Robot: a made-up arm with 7 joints.
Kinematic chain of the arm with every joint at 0, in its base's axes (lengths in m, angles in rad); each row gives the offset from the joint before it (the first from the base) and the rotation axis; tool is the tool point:
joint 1: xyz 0 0 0.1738 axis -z
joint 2: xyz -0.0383 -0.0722 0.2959 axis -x
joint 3: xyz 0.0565 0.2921 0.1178 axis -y
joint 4: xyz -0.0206 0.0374 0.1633 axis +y
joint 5: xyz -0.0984 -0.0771 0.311 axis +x
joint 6: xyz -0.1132 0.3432 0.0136 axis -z
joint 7: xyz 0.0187 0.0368 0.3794 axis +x
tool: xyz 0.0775 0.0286 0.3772
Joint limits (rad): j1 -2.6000..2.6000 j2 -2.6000..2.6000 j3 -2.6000..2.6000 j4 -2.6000..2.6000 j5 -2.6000..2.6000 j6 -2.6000..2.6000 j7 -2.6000..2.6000
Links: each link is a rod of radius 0.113 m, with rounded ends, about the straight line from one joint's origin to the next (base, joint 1, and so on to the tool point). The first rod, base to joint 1, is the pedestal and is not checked.
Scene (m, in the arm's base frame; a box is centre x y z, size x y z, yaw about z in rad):
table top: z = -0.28
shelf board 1: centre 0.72 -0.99 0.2 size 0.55 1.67 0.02 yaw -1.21
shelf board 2: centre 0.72 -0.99 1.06 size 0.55 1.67 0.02 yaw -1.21
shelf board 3: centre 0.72 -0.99 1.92 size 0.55 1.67 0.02 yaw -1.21
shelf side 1: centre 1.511 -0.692 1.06 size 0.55 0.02 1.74 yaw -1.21
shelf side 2: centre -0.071 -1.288 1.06 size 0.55 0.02 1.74 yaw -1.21
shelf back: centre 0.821 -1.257 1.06 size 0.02 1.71 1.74 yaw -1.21
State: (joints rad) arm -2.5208 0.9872 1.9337 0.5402 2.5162 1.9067 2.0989
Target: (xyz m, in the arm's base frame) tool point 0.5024 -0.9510 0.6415
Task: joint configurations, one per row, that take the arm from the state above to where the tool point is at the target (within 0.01 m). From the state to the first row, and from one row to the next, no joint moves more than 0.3 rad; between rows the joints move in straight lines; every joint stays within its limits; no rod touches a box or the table.
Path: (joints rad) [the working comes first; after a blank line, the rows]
Joints at the target: -2.1306 1.0647 1.5956 0.7269 1.6754 2.3718 1.9563
Straight joint move there: clear.

1: -2.3907 1.0130 1.8210 0.6024 2.2359 2.0617 2.0514
2: -2.2607 1.0389 1.7083 0.6647 1.9557 2.2168 2.0039
3: -2.1306 1.0647 1.5956 0.7269 1.6754 2.3718 1.9563

